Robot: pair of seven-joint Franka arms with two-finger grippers.
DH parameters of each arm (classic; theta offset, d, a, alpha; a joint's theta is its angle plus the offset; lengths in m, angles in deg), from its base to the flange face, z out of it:
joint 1: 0 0.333 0 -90
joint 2: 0 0 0 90
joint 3: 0 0.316 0.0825 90
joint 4: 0 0 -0.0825 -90
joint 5: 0 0.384 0 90
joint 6: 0 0 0.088 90
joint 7: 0 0.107 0 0
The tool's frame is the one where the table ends.
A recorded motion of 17 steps. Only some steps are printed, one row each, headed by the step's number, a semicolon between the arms.
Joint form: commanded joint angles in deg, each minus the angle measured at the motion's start. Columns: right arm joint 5, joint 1, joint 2, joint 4, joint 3, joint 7, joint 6; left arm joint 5, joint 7, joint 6, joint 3, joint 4, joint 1, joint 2.
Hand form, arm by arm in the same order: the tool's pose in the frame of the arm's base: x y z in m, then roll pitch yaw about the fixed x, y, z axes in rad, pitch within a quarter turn. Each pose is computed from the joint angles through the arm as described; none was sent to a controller.
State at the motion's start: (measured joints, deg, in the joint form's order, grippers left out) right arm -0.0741 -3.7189 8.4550 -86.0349 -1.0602 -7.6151 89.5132; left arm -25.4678 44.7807 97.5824 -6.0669 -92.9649 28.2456 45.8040
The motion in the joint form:
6: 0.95 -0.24 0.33 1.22 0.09 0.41 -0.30; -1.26 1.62 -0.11 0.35 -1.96 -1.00 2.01
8: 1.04 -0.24 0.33 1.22 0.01 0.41 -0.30; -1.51 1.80 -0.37 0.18 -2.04 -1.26 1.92
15: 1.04 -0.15 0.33 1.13 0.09 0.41 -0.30; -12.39 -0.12 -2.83 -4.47 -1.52 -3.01 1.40
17: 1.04 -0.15 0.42 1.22 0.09 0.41 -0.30; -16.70 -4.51 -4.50 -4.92 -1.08 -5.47 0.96
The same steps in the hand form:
6: 0.5958 -0.0490 0.5775 -3.1194 0.0743 0.0403; 0.5581 0.1764 0.1019 2.2480 0.2538 -0.2958
8: 0.5957 -0.0496 0.5775 -3.1180 0.0742 0.0389; 0.5591 0.1715 0.1029 2.2399 0.2502 -0.3045
15: 0.5958 -0.0479 0.5768 -3.1176 0.0757 0.0419; 0.5895 0.0980 0.1277 2.0696 0.1821 -0.2764
17: 0.5962 -0.0479 0.5766 -3.1176 0.0757 0.0419; 0.6001 0.0634 0.1405 2.0121 0.2257 -0.2583

